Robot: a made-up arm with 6 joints.
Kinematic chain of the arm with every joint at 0, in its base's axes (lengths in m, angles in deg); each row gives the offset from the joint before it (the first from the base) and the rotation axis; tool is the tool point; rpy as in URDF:
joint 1: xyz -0.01 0 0.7 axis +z
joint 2: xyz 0 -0.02 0.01 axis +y
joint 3: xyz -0.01 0 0.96 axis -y
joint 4: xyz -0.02 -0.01 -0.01 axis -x
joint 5: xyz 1.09 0.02 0 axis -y
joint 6: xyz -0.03 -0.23 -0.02 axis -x
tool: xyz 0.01 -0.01 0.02 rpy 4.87 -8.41 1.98
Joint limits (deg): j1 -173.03..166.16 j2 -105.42..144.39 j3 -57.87..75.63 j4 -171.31..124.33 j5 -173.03..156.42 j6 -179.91..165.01
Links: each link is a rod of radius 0.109 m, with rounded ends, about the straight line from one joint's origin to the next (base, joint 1, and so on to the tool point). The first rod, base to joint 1, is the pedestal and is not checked.
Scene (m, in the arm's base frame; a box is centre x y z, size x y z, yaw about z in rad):
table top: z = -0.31
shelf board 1: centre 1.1 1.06 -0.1 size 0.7 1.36 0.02 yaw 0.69
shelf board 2: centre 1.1 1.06 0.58 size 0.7 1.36 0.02 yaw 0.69
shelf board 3: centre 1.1 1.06 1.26 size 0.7 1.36 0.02 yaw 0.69
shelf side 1: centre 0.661 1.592 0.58 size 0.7 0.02 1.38 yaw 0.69
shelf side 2: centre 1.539 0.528 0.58 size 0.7 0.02 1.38 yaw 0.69
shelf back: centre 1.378 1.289 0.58 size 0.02 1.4 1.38 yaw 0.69
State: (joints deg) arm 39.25 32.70 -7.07 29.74 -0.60 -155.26
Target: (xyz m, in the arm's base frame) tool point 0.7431 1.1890 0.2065
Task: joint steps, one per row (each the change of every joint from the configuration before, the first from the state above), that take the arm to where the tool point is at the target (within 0.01 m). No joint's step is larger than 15 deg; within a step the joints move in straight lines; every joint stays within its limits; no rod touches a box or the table.
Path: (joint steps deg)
1: 0.07 -7.50 -10.40 -1.94 -0.48 -0.19
2: 0.06 -7.50 -10.40 -1.95 -0.49 -0.19
3: 0.07 -7.50 -10.40 -1.94 -0.48 -0.19
4: 10.90 11.48 1.64 1.02 0.49 -0.11
5: 10.91 11.47 1.64 1.02 0.48 -0.12
6: 10.90 11.48 1.64 1.03 0.49 -0.12
7: 10.91 11.47 1.64 1.02 0.49 -0.11
8: -5.36 3.04 10.96 1.68 0.32 0.28
9: -5.35 3.05 10.97 1.69 0.33 0.29
10: -5.36 3.04 10.96 1.68 0.33 0.29

